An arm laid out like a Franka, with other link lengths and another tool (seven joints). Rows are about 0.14 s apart.
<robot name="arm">
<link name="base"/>
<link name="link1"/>
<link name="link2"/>
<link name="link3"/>
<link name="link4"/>
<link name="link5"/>
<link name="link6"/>
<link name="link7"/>
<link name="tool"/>
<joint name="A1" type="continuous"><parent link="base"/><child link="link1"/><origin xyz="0 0 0.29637"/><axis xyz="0 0 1"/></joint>
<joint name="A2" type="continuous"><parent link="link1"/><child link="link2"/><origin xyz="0 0 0" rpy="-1.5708 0 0"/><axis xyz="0 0 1"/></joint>
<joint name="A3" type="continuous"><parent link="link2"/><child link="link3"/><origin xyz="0 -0.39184 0" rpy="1.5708 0 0"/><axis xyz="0 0 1"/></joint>
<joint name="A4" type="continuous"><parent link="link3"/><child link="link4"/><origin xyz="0.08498 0 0" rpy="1.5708 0 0"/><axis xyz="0 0 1"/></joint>
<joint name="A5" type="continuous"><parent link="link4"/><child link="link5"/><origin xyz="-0.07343 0.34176 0" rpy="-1.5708 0 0"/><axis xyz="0 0 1"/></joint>
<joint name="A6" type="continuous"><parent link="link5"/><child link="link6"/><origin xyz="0 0 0" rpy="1.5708 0 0"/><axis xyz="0 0 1"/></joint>
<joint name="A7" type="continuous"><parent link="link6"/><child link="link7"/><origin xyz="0.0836 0 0" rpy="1.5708 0 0"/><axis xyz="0 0 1"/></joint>
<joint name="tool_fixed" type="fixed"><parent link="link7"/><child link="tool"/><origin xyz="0.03 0.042 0.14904" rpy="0.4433 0 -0.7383"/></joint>
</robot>
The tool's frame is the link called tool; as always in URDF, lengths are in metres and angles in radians. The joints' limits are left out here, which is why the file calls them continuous.
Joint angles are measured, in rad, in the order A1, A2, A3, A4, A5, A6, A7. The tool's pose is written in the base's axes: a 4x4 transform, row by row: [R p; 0 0 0 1], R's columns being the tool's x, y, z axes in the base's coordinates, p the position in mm. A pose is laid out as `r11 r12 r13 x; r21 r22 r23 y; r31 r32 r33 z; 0 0 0 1`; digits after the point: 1 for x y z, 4 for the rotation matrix.
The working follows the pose.
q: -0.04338, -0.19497, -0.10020, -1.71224, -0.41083, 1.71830, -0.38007
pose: 0.5639 0.7950 -0.2235 481.3; 0.7836 -0.6005 -0.1590 -154.1; -0.2606 -0.0854 -0.9617 688.0; 0 0 0 1
Where each joint sits with the arm in this pose, in the base's axes (m; each line is computed from the numbers above, not from the rounded line before):
A1: 0.0000 0.0000 0.2964
A2: 0.0000 0.0000 0.2964
A3: -0.0758 0.0033 0.6808
A4: 0.0067 -0.0088 0.6972
A5: 0.3405 -0.0582 0.7884
A6: 0.3405 -0.0582 0.7884
A7: 0.4223 -0.0652 0.8041
the tool: 0.4813 -0.1541 0.6880

